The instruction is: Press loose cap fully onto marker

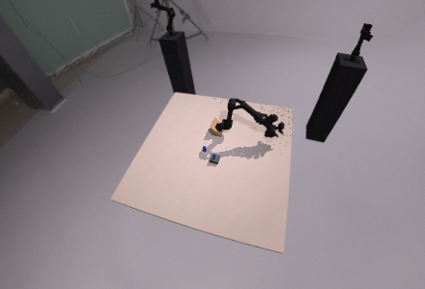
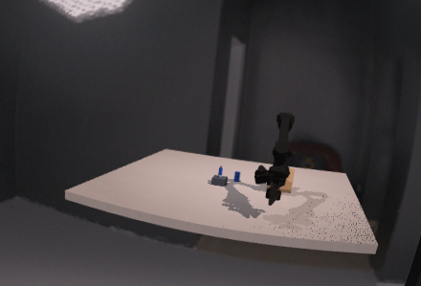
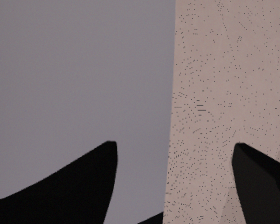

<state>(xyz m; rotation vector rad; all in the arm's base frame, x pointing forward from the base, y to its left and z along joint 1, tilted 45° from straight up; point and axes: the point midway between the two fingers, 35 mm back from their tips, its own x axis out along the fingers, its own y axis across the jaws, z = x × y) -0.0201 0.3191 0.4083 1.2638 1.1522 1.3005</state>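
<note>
My gripper tip is 32 cm short of the holder block, 48 cm to the left of it and 8 cm above it. From my gripper tip the other things lie so: blue cap: 26 cm ahead, 59 cm to the right, 7 cm below.
</note>
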